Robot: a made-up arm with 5 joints. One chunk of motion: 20 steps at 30 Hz.
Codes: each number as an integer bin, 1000 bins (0 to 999) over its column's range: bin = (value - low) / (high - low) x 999, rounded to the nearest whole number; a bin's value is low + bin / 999 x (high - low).
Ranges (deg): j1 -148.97..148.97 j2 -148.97..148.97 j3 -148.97..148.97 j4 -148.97..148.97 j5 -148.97..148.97
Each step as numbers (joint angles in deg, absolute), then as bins.
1 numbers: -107.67 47.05 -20.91 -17.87 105.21
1 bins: 138 657 429 440 852
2 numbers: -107.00 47.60 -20.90 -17.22 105.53
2 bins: 141 659 429 442 853
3 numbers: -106.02 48.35 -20.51 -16.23 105.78
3 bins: 144 662 431 445 854
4 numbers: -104.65 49.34 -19.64 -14.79 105.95
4 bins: 149 665 434 450 855
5 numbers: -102.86 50.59 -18.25 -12.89 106.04
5 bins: 155 669 438 456 855
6 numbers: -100.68 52.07 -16.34 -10.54 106.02
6 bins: 162 674 445 464 855
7 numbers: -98.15 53.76 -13.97 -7.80 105.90
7 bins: 170 680 453 473 855
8 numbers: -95.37 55.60 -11.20 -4.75 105.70
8 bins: 180 686 462 484 854
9 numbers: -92.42 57.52 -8.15 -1.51 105.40
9 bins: 190 692 472 494 853
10 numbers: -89.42 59.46 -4.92 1.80 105.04
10 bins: 200 699 483 506 852
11 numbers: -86.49 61.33 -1.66 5.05 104.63
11 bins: 209 705 494 516 850
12 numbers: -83.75 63.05 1.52 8.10 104.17
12 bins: 219 711 505 527 849
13 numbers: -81.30 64.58 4.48 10.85 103.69
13 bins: 227 716 515 536 847
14 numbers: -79.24 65.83 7.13 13.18 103.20
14 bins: 234 720 523 544 846
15 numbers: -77.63 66.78 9.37 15.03 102.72
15 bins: 239 723 531 550 844
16 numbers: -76.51 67.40 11.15 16.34 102.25
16 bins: 243 725 537 554 842
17 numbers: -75.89 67.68 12.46 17.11 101.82
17 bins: 245 726 541 557 841
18 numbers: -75.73 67.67 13.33 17.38 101.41
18 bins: 246 726 544 558 840
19 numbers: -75.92 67.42 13.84 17.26 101.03
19 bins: 245 726 546 557 838
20 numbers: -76.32 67.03 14.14 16.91 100.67
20 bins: 244 724 547 556 837
